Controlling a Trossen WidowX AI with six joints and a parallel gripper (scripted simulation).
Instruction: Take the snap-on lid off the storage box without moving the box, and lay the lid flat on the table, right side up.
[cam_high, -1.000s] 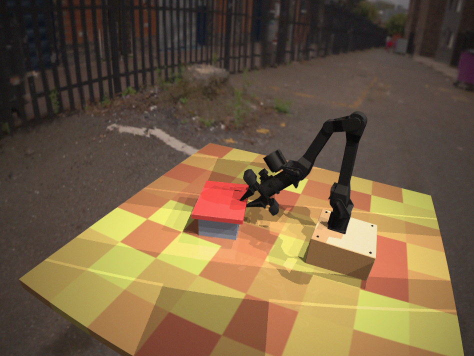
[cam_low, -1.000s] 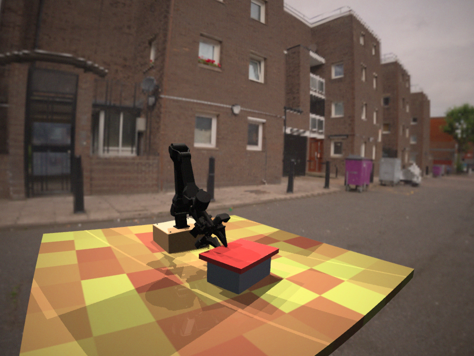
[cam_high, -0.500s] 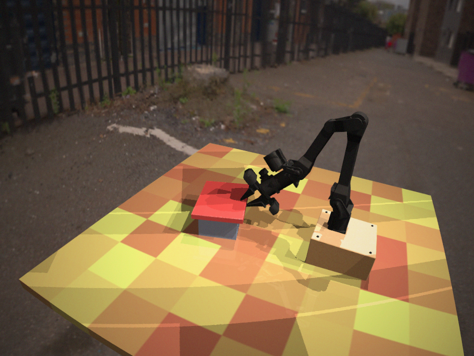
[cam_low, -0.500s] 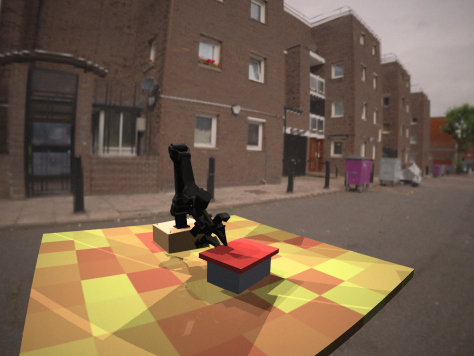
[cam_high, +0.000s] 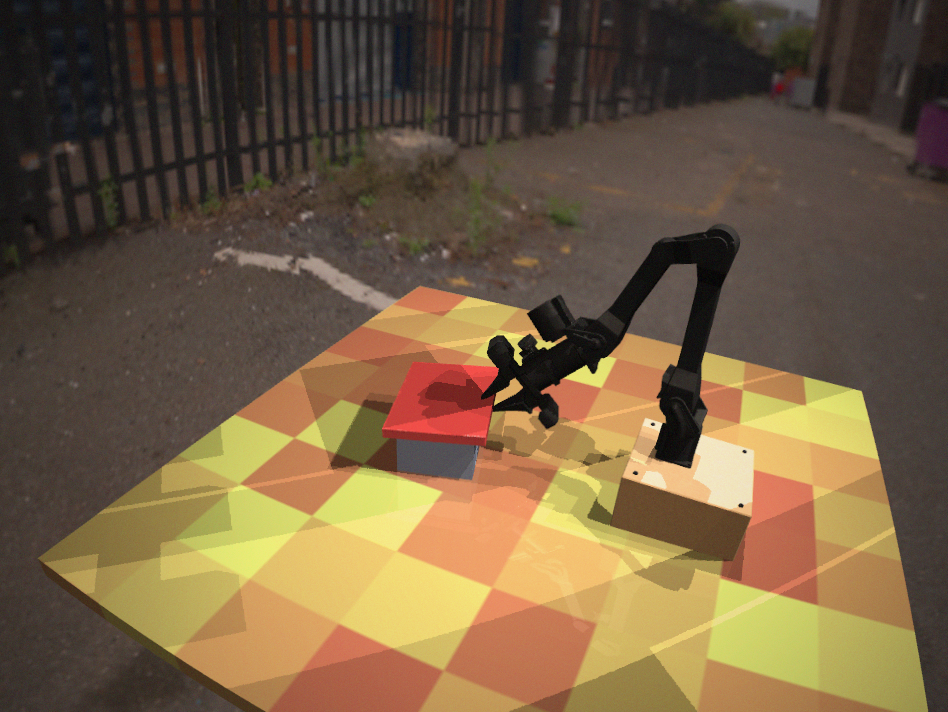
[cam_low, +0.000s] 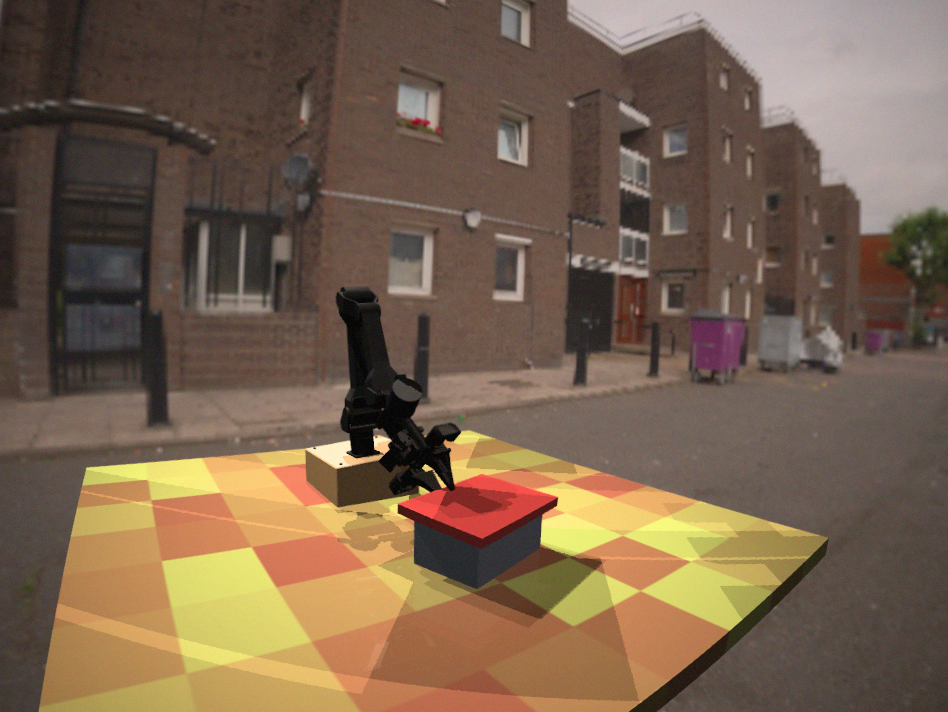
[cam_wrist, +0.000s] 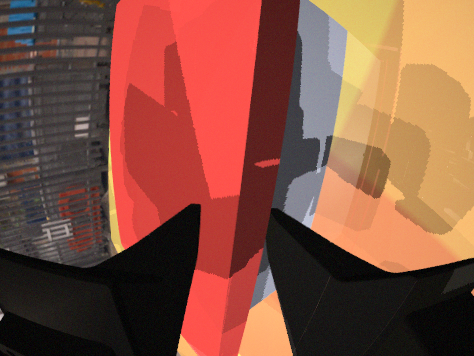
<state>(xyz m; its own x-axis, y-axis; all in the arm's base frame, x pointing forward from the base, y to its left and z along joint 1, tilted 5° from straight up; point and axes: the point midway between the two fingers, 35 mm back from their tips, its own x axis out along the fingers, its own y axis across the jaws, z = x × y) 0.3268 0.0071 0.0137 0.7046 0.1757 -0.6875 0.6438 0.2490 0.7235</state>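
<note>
My gripper tip is 7 cm short of the red lid and 2 cm to the right of it. Round my gripper tip: grey-blue storage box: 7 cm ahead, 2 cm to the left, 5 cm below.
</note>
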